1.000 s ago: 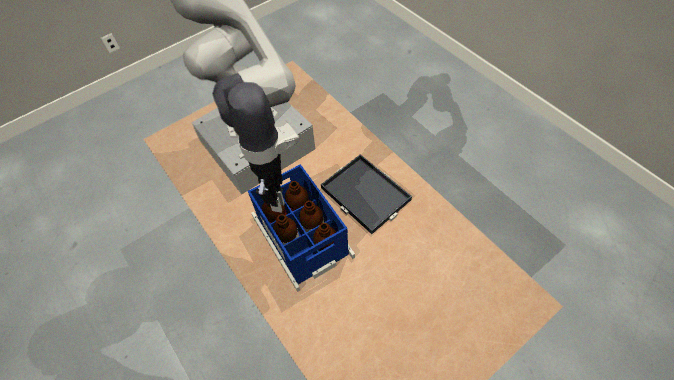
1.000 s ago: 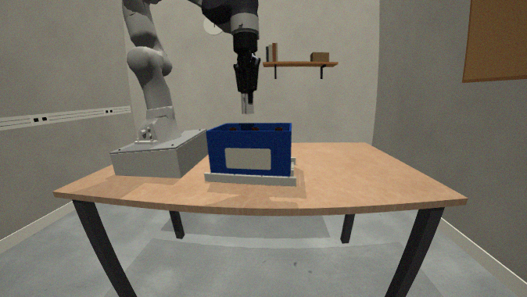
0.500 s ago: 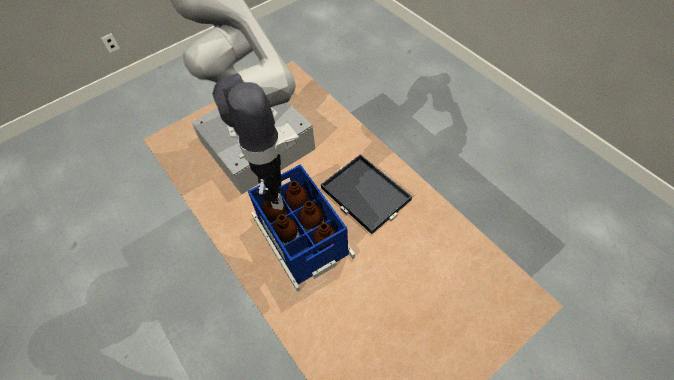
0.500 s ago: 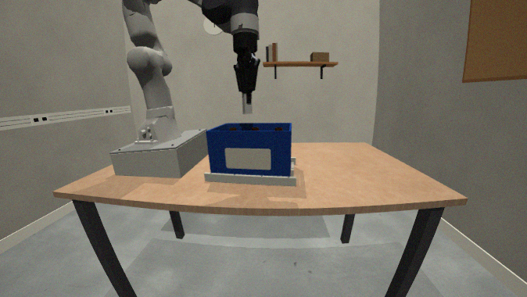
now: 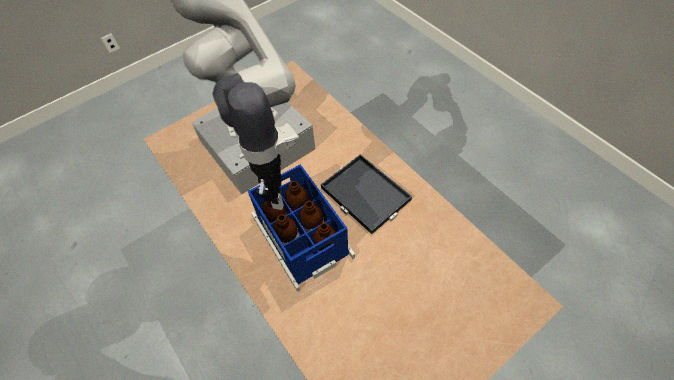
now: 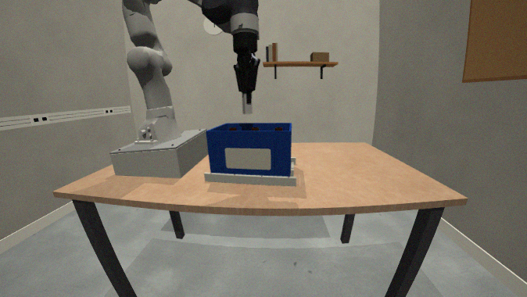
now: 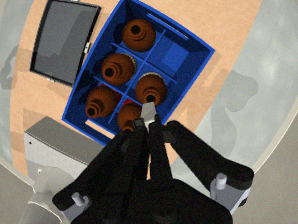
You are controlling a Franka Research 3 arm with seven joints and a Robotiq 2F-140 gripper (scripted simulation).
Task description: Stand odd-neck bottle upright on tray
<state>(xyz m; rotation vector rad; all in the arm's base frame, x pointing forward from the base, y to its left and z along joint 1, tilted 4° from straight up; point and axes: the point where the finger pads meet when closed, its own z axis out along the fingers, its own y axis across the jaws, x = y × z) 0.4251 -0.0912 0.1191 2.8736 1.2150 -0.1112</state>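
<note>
The blue crate is 170 mm below my hand and 50 mm to the left of it. Round my hand: bottle 170 mm below, 80 mm behind; dark grey tray 310 mm to the left, 240 mm below, 20 mm behind.
</note>
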